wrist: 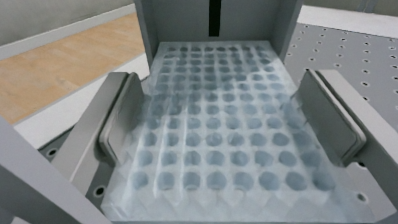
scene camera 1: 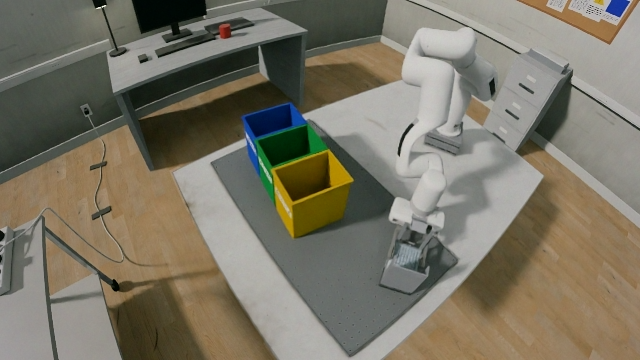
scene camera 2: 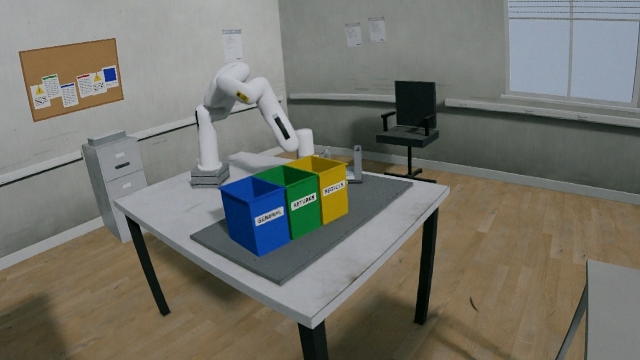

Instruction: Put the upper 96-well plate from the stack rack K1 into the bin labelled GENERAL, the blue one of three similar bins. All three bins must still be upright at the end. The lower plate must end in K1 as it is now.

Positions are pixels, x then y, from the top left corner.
Scene:
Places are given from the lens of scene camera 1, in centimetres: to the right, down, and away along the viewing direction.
green bin (scene camera 1: 301,140): -6, -13, 95
blue general bin (scene camera 1: 279,118): -14, -21, 101

